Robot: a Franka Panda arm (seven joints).
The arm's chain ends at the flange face. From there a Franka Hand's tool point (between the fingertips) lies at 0.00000 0.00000 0.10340 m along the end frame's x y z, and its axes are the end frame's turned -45 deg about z.
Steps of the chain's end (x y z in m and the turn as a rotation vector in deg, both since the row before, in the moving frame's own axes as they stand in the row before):
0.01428, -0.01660, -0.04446, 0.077, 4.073, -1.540
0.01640, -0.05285, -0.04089, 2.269, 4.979, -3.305
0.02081, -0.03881, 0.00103, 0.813, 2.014, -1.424
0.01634, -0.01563, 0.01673, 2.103, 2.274, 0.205
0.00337, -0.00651, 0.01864, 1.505, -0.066, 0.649
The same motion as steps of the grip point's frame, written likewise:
0.02719, 0.00338, -0.04472, -2.826, 2.934, -1.540
0.05830, -0.02259, -0.04136, -1.916, 5.125, -3.305
0.04578, -0.01124, 0.00096, -0.849, 1.999, -1.424
0.02819, 0.00073, 0.01658, -0.121, 3.095, 0.205
0.00883, -0.00421, 0.01860, 1.111, 1.018, 0.649

